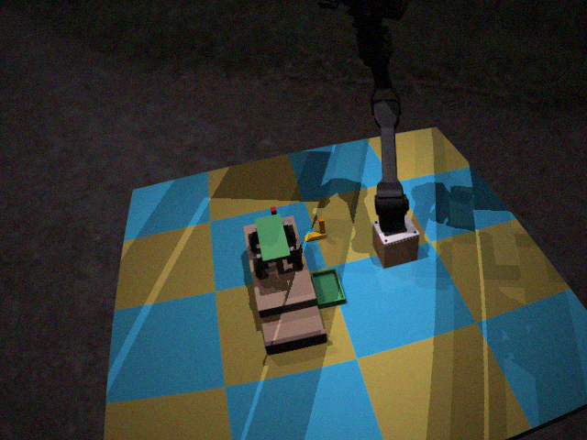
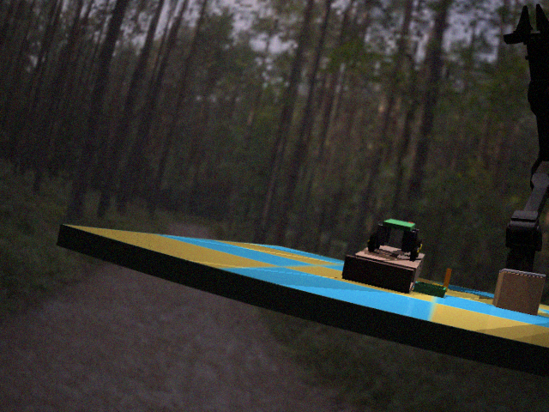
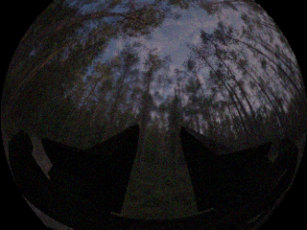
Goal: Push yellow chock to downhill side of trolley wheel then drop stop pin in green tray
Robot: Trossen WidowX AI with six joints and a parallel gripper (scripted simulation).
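The yellow chock is 130 mm ahead of my gripper tip, 160 mm to the right of it and 780 mm below it. Round my gripper tip: red-headed stop pin (240 mm ahead, 130 mm to the right, 670 mm below); then green tray (130 mm ahead, 60 mm to the left, 810 mm below); then trolley (260 mm ahead, 30 mm to the right, 690 mm below).
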